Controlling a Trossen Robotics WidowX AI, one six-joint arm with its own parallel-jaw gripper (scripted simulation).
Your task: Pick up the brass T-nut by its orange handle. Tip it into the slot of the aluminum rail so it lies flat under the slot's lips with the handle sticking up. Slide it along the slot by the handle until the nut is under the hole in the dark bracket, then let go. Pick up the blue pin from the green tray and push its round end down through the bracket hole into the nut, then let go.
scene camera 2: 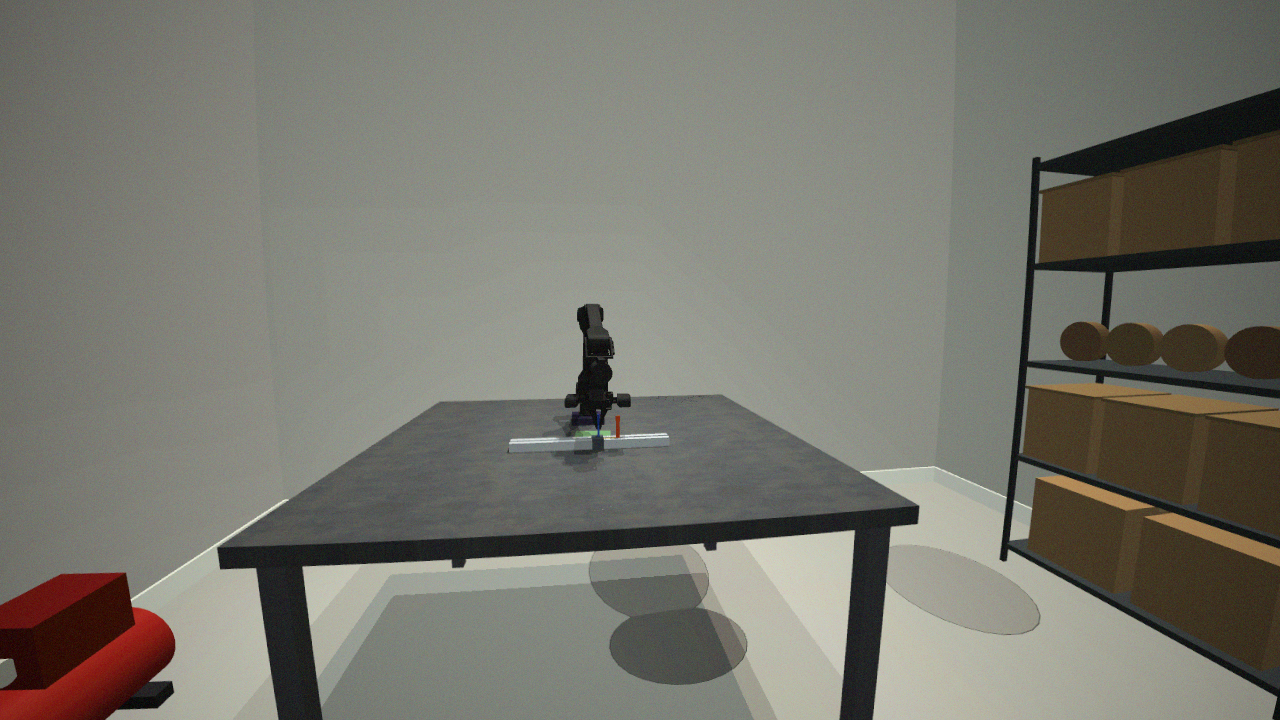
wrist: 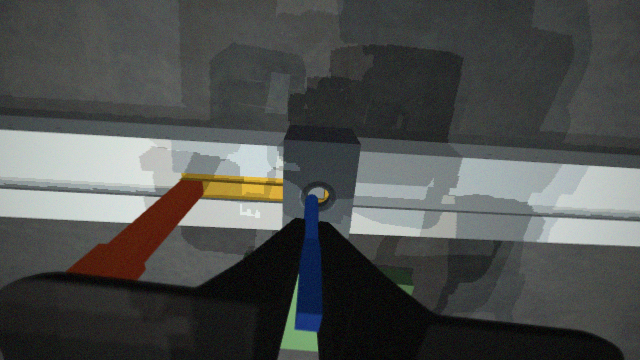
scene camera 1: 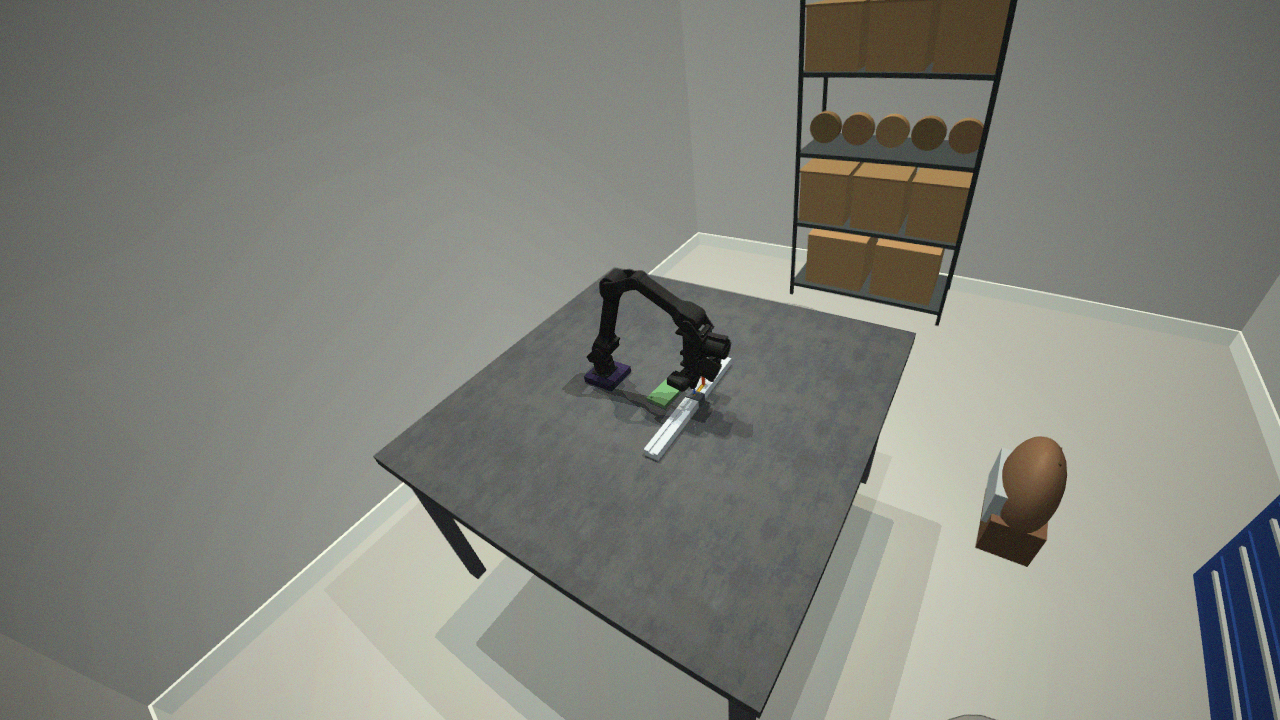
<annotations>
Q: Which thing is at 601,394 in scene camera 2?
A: The gripper.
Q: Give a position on a brass T-nut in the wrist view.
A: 125,256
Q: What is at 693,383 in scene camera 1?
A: The gripper.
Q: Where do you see a blue pin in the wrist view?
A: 308,317
</annotations>
